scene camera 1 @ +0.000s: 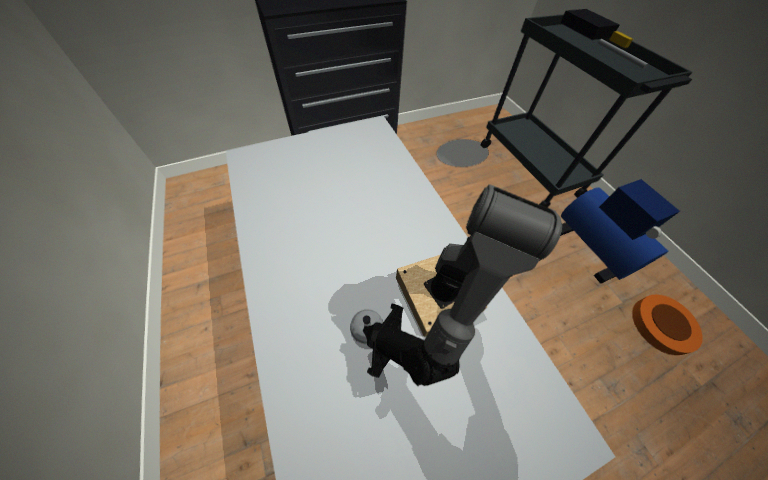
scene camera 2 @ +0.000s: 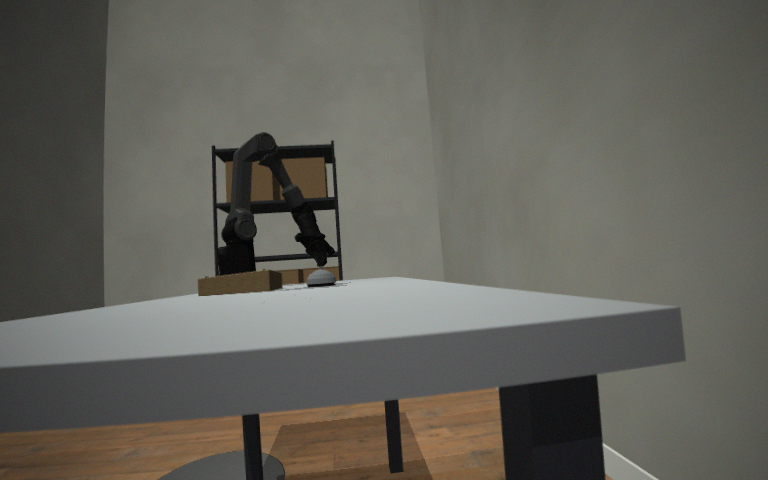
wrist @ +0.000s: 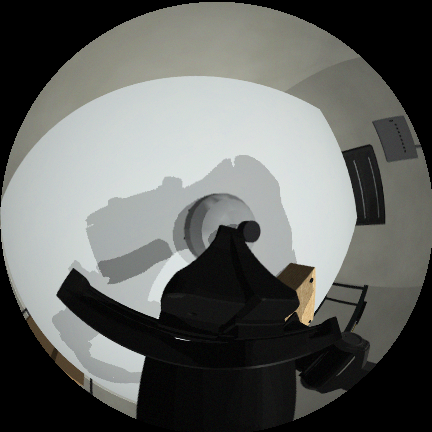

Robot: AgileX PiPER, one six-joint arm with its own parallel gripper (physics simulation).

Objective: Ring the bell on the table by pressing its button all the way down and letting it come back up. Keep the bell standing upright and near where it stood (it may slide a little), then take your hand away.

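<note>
The bell, a grey dome (scene camera 1: 356, 329) (scene camera 2: 321, 277) (wrist: 215, 207), stands upright on the white table (scene camera 1: 305, 215) (scene camera 2: 430, 316) (wrist: 175, 115). Its black button (scene camera 1: 366, 319) (wrist: 250, 231) shows at the top of the dome and looks up. My gripper (scene camera 1: 369, 335) (scene camera 2: 321, 262) (wrist: 224, 237) is shut and empty, pointing down at the bell. In the wrist view the fingertips lie just left of the button, over the dome; in scene camera 1 they are beside the button, on its near side. In scene camera 2 they merge with the button. I cannot tell whether they touch it.
The wooden base block (scene camera 1: 416, 300) (scene camera 2: 240, 283) (wrist: 305, 295) of the arm stands beside the bell. A dark drawer cabinet (scene camera 1: 345, 50) is beyond the table's far end. A cart (scene camera 1: 589, 67), a blue object (scene camera 1: 611, 232) and an orange disc (scene camera 1: 642, 322) stand off the table to the right.
</note>
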